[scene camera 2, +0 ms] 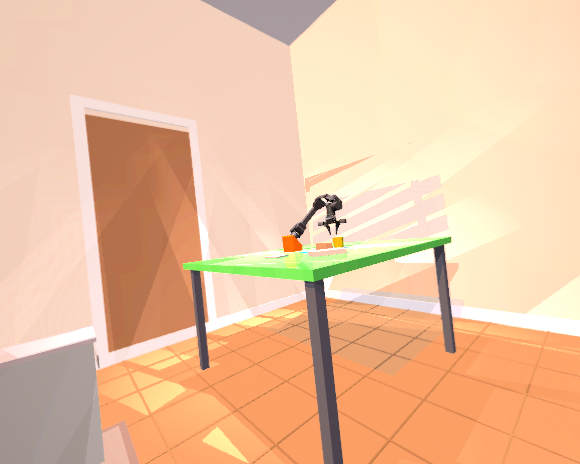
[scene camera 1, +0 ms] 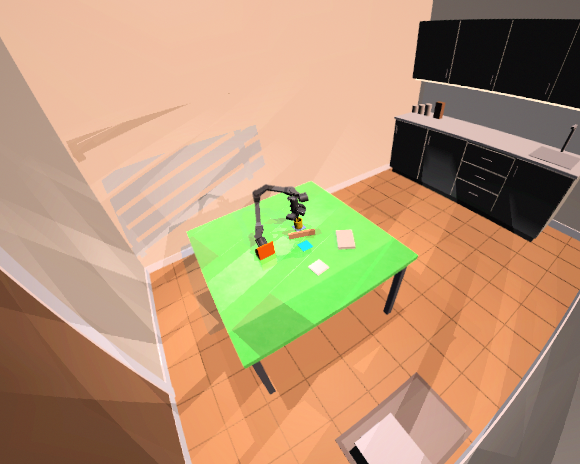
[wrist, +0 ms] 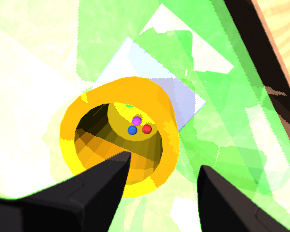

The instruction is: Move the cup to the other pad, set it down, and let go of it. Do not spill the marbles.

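Visible in the pictures: a pale lavender pad, a yellow-orange cup and the gripper.
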